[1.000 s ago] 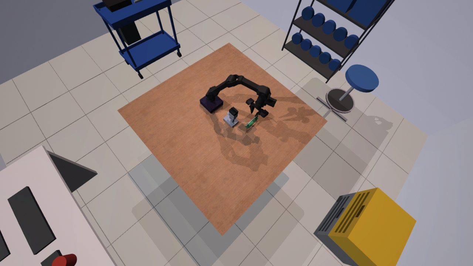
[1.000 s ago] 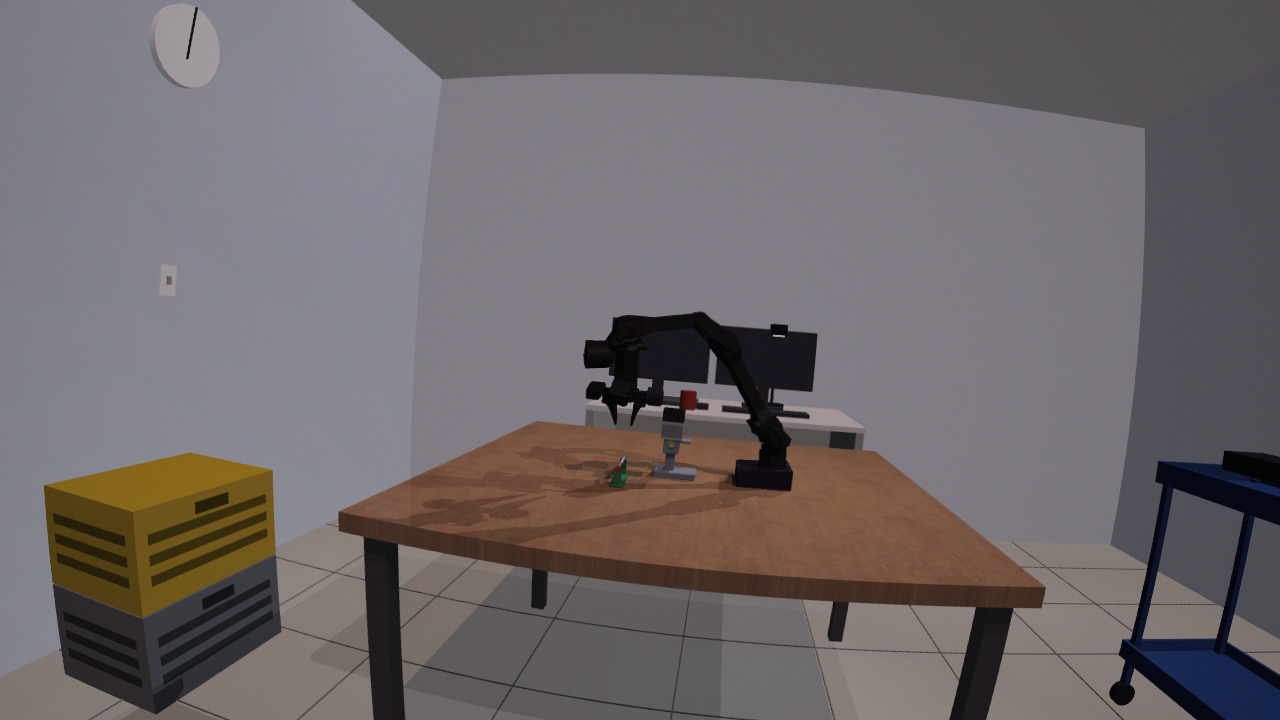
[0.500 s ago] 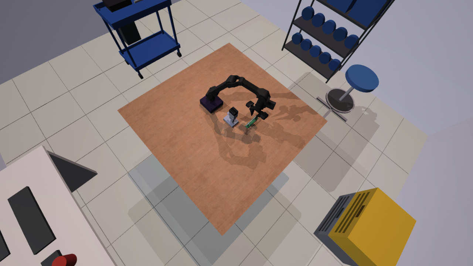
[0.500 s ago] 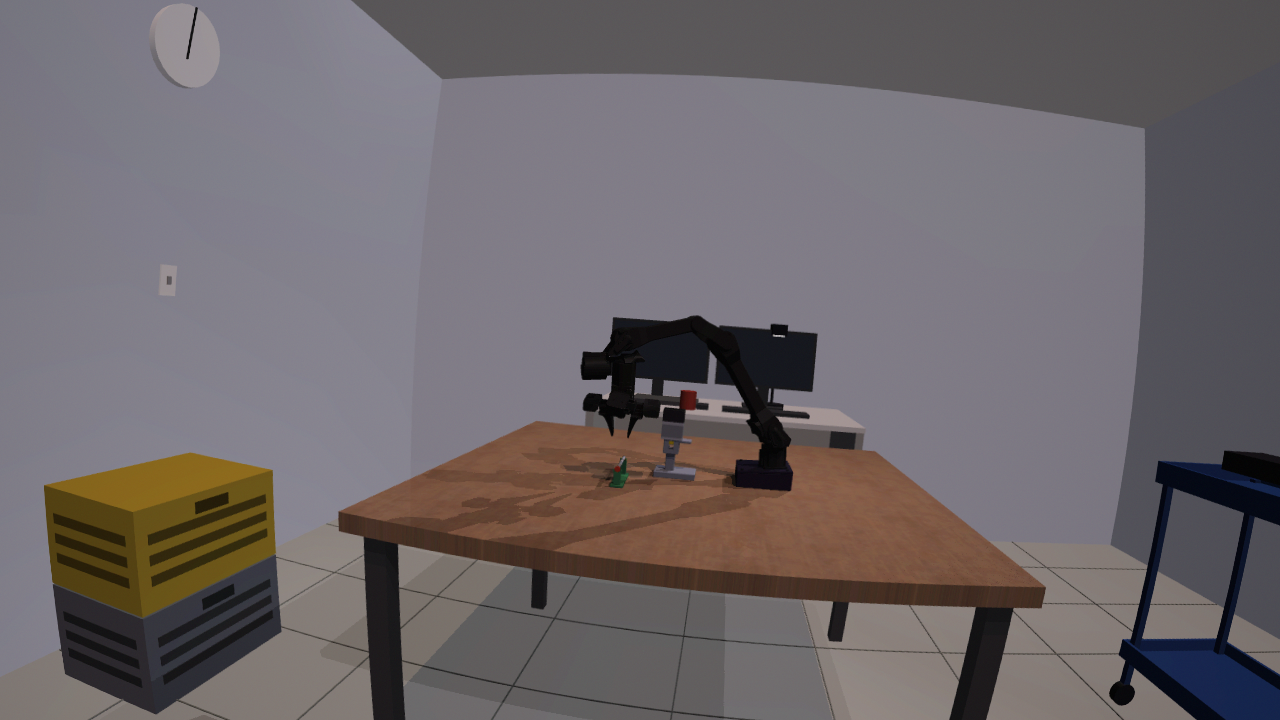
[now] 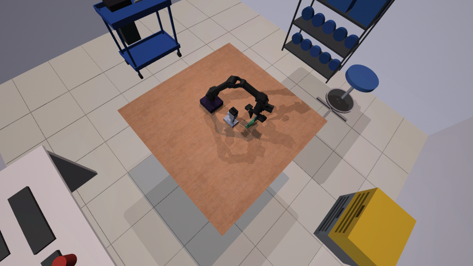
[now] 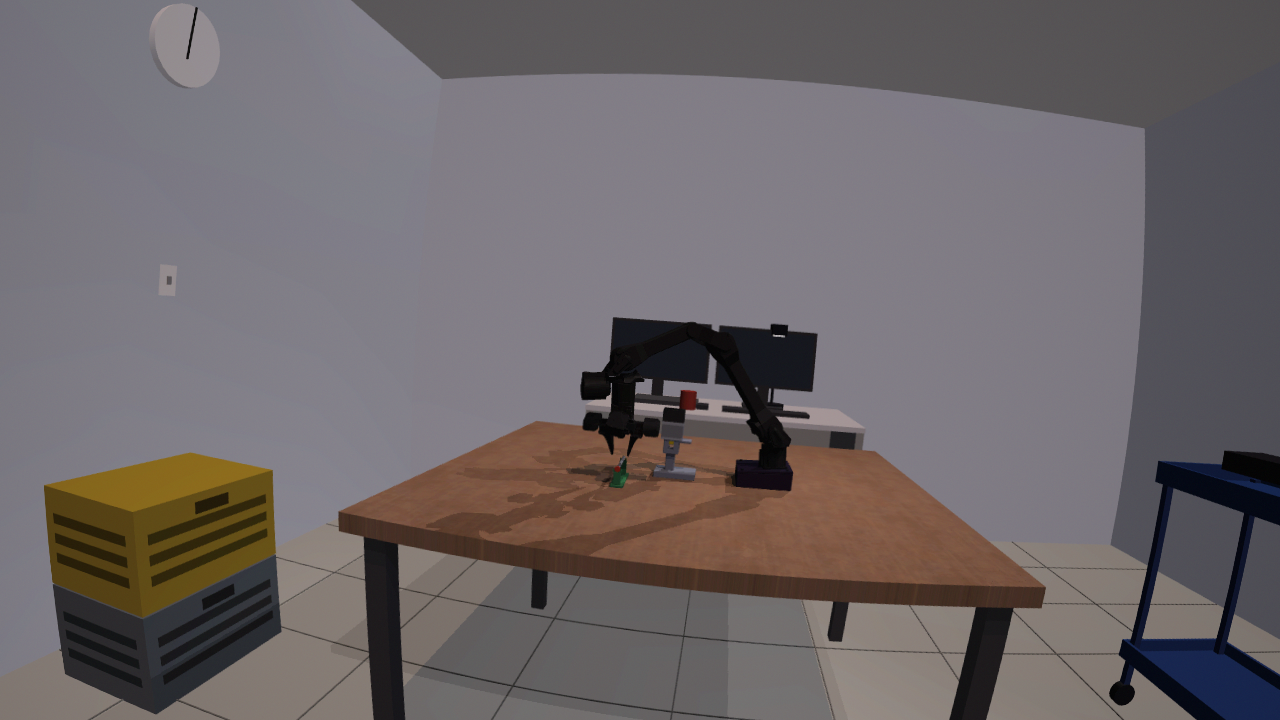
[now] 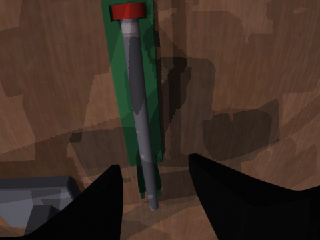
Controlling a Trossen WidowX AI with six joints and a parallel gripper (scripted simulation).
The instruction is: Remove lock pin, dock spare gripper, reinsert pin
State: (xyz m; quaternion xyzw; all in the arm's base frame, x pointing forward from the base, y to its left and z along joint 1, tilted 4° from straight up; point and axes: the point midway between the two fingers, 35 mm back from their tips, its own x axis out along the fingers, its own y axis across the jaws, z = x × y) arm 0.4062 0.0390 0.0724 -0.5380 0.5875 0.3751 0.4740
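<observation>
The green pin cradle lies 1 cm to the left of my gripper tip and 4 cm below it. The rest, counted from my gripper tip: spare gripper 14 cm behind, 9 cm to the right, 6 cm above; grey mount 15 cm behind, 8 cm to the right, 1 cm below.
</observation>
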